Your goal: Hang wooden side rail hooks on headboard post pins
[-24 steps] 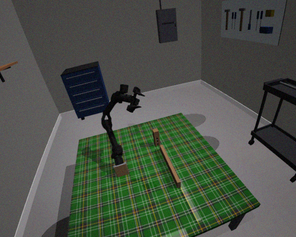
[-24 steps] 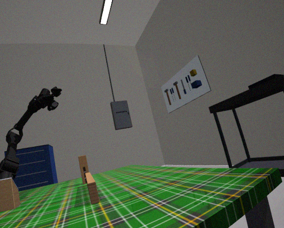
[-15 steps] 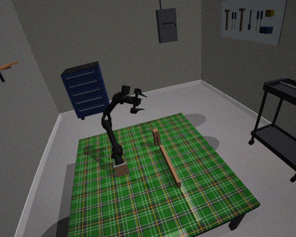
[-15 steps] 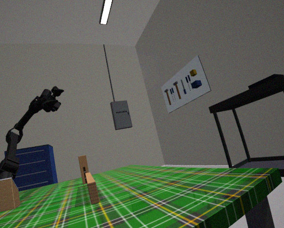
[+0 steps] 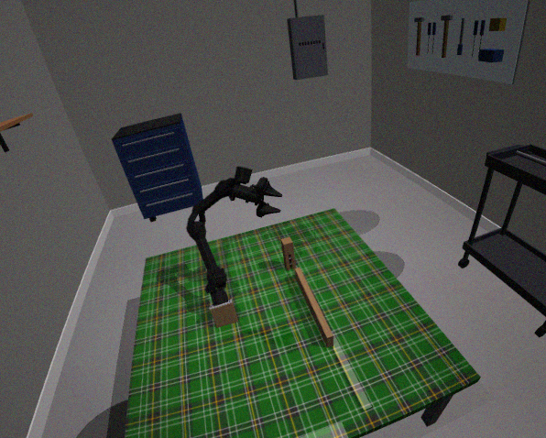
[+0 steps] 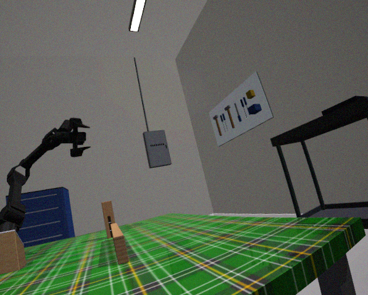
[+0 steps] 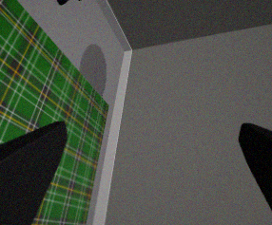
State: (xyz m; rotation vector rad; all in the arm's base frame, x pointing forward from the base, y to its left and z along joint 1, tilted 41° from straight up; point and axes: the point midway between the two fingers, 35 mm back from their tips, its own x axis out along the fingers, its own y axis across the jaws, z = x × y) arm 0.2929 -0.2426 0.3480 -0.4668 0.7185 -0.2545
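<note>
Now: the headboard post 6 cm ahead of my gripper tip, 14 cm to the left of it and 40 cm below it.
</note>
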